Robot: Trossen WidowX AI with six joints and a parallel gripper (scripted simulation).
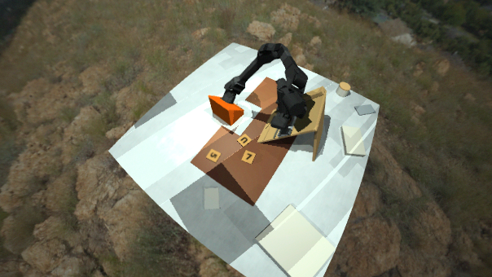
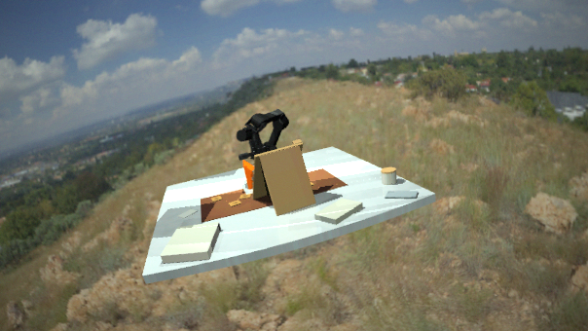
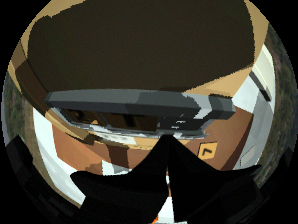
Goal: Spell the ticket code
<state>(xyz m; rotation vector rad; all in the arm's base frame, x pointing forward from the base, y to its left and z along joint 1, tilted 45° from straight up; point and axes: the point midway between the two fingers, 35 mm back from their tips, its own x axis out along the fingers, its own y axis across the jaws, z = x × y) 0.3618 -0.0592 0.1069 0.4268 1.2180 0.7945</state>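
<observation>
The ticket lies 7 cm behind my gripper tip, 7 cm to the left of it and 9 cm below it. The rest, counted from my gripper tip: cream block 32 cm ahead, 29 cm to the left, 16 cm below; brown mat 16 cm behind, 17 cm below; pale card 4 cm behind, 45 cm to the right, 17 cm below.
</observation>
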